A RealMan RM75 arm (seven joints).
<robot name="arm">
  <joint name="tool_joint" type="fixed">
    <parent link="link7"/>
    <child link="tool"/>
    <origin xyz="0 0 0" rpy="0 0 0"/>
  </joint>
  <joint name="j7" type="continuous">
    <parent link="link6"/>
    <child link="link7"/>
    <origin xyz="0 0 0.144" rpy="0 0 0"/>
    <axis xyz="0 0 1"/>
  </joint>
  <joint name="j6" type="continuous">
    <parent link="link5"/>
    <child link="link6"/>
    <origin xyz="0 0 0" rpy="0 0 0"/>
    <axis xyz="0 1 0"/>
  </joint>
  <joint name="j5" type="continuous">
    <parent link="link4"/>
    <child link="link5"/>
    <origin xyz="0 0 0.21" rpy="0 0 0"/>
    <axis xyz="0 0 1"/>
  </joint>
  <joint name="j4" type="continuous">
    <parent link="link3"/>
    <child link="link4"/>
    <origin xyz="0 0 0" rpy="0 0 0"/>
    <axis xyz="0 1 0"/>
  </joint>
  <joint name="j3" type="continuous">
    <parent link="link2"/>
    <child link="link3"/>
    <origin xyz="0 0 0.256" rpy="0 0 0"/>
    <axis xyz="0 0 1"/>
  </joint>
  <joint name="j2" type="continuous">
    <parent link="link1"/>
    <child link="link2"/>
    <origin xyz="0 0 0" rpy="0 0 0"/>
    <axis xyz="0 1 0"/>
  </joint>
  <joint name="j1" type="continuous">
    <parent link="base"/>
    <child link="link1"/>
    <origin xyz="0 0 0.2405" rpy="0 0 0"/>
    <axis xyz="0 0 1"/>
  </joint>
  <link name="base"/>
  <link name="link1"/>
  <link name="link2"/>
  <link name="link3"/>
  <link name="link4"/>
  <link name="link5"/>
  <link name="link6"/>
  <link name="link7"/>
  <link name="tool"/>
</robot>
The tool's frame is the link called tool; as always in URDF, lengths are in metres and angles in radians. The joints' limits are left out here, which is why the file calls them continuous.
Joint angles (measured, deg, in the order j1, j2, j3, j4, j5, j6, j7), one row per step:
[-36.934, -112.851, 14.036, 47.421, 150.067, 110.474, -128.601]
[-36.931, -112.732, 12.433, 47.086, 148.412, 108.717, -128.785]
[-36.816, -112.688, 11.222, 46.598, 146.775, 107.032, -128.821]
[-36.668, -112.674, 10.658, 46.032, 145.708, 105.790, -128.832]
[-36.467, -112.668, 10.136, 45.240, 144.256, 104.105, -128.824]
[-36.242, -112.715, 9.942, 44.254, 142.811, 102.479, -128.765]
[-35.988, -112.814, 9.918, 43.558, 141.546, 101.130, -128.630]
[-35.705, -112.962, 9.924, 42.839, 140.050, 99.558, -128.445]
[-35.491, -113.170, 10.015, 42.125, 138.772, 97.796, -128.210]
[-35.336, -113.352, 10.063, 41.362, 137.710, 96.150, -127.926]
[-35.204, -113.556, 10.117, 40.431, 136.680, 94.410, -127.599]
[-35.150, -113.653, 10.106, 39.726, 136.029, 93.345, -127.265]
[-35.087, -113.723, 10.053, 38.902, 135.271, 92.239, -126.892]
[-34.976, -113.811, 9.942, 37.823, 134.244, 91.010, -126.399]
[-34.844, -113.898, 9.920, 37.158, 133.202, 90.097, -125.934]
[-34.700, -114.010, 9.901, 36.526, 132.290, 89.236, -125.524]
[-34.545, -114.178, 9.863, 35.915, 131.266, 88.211, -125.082]
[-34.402, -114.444, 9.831, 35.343, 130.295, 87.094, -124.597]
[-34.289, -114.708, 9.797, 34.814, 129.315, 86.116, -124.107]
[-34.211, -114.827, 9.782, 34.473, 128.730, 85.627, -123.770]
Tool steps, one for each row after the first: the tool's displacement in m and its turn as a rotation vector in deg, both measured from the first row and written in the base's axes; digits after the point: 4 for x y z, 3 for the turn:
[-0.0009, 0.0055, 0.0032, 3.404, -1.219, 0.700]
[-0.0020, 0.0100, 0.0051, 6.340, -2.386, 1.309]
[-0.0031, 0.0125, 0.0054, 8.037, -3.128, 1.818]
[-0.0046, 0.0159, 0.0054, 10.145, -4.029, 2.451]
[-0.0058, 0.0187, 0.0039, 11.815, -4.948, 3.028]
[-0.0069, 0.0208, 0.0027, 13.205, -5.610, 3.441]
[-0.0081, 0.0233, 0.0014, 14.860, -6.328, 3.901]
[-0.0094, 0.0260, -0.0006, 16.422, -6.775, 4.410]
[-0.0107, 0.0285, -0.0027, 17.775, -7.152, 4.912]
[-0.0121, 0.0309, -0.0056, 19.048, -7.563, 5.503]
[-0.0128, 0.0324, -0.0076, 19.826, -7.871, 5.798]
[-0.0136, 0.0340, -0.0095, 20.681, -8.290, 6.142]
[-0.0145, 0.0355, -0.0121, 21.698, -8.985, 6.580]
[-0.0149, 0.0368, -0.0133, 22.698, -9.537, 6.783]
[-0.0156, 0.0378, -0.0147, 23.564, -10.030, 7.065]
[-0.0164, 0.0389, -0.0163, 24.620, -10.519, 7.432]
[-0.0171, 0.0400, -0.0184, 25.668, -10.933, 7.837]
[-0.0175, 0.0411, -0.0205, 26.653, -11.398, 8.161]
[-0.0177, 0.0416, -0.0215, 27.191, -11.689, 8.294]

